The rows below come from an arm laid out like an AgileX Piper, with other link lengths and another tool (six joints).
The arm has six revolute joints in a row. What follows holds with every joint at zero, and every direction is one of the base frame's.
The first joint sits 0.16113 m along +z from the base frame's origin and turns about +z.
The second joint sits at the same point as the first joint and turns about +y.
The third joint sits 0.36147 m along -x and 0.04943 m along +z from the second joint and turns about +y.
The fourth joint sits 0.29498 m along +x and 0.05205 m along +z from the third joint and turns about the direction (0.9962, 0, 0.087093).
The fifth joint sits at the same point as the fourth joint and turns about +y.
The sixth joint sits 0.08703 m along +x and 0.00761 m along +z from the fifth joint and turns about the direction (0.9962, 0, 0.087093).
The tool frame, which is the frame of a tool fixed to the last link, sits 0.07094 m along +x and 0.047 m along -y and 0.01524 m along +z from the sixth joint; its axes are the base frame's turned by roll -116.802, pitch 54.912 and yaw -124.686 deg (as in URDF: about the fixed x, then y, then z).
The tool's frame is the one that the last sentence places.
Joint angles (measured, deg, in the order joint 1, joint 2, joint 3, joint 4, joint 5, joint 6), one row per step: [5.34, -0.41, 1.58, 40.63, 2.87, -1.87]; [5.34, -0.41, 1.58, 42.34, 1.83, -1.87]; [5.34, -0.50, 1.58, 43.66, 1.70, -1.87]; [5.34, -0.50, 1.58, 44.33, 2.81, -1.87]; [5.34, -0.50, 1.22, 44.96, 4.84, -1.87]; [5.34, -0.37, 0.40, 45.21, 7.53, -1.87]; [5.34, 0.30, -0.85, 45.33, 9.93, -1.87]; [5.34, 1.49, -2.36, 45.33, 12.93, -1.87]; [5.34, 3.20, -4.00, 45.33, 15.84, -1.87]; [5.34, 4.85, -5.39, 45.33, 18.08, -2.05]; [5.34, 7.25, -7.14, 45.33, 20.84, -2.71]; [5.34, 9.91, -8.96, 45.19, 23.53, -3.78]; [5.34, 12.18, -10.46, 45.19, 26.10, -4.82]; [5.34, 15.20, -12.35, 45.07, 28.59, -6.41]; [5.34, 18.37, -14.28, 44.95, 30.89, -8.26]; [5.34, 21.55, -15.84, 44.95, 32.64, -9.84]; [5.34, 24.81, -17.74, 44.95, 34.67, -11.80]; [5.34, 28.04, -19.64, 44.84, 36.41, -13.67]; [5.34, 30.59, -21.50, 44.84, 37.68, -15.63]
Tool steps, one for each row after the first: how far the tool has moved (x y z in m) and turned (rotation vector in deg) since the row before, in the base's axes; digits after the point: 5 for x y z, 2 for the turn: [-0.00004, -0.00109, 0.00104, 1.82, -0.61, -0.57]; [-0.00013, 0.00038, -0.00046, 1.33, -0.06, 0.00]; [0.00003, 0.00251, -0.00264, 0.54, 0.85, 0.81]; [-0.00026, 0.00433, -0.00151, 0.42, 1.13, 1.47]; [-0.00058, 0.00544, 0.00091, -0.02, 1.21, 1.92]; [-0.00027, 0.00482, 0.00408, -0.14, 1.10, 1.71]; [-0.00007, 0.00591, 0.00413, -0.38, 1.76, 2.12]; [0.00049, 0.00574, 0.00443, -0.41, 2.09, 2.06]; [0.00084, 0.00435, 0.00395, -0.50, 1.76, 1.60]; [0.00179, 0.00519, 0.00477, -1.04, 2.35, 2.05]; [0.00260, 0.00475, 0.00517, -1.52, 2.31, 2.10]; [0.00214, 0.00461, 0.00346, -1.28, 2.16, 2.07]; [0.00420, 0.00427, 0.00547, -1.85, 2.21, 2.20]; [0.00532, 0.00392, 0.00574, -1.99, 2.04, 2.23]; [0.00613, 0.00327, 0.00335, -1.55, 2.14, 1.82]; [0.00693, 0.00376, 0.00517, -1.76, 1.87, 2.24]; [0.00784, 0.00322, 0.00516, -1.69, 1.64, 2.07]; [0.00759, 0.00257, 0.00693, -1.51, 0.62, 1.83]
